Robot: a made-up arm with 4 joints. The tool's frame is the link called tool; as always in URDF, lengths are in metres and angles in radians.
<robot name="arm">
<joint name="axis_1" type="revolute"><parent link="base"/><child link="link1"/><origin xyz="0.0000 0.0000 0.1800"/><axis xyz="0 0 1"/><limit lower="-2.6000" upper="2.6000"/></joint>
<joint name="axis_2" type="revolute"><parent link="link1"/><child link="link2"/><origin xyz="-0.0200 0.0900 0.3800" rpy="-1.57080 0.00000 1.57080"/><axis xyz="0 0 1"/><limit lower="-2.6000" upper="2.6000"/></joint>
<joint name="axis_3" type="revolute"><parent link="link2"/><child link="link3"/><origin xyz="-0.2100 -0.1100 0.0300" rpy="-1.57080 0.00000 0.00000"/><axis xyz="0 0 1"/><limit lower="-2.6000" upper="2.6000"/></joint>
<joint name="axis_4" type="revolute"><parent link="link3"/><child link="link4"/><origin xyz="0.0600 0.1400 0.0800" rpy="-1.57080 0.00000 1.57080"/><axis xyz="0 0 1"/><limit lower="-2.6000" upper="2.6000"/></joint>
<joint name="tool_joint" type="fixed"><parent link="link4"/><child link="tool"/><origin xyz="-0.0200 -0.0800 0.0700" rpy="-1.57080 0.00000 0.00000"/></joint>
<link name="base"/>
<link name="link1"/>
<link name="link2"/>
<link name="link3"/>
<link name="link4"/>
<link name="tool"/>
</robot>
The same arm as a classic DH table. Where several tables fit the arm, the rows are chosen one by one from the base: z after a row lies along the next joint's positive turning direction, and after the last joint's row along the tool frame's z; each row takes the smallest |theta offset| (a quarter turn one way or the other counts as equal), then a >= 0, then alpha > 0; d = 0 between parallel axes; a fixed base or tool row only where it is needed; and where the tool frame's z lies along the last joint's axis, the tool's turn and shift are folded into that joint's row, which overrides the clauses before.
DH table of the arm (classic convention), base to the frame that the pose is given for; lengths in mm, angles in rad. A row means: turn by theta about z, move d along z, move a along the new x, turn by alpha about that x. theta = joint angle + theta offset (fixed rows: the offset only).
axis_1: d 560, theta0 1.5708, a 90, alpha -1.5708
axis_2: d 50, theta0 0, a -210, alpha -1.5708
axis_3: d -30, theta0 1.5708, a 140, alpha -1.5708
axis_4: d 10, theta0 0, a -20, alpha -1.5708
tool (fixed): d -80, theta0 0, a 0, alpha 0
Joint limits (rad, base to tool): -2.6..2.6 -2.6..2.6 -2.6..2.6 -2.6..2.6

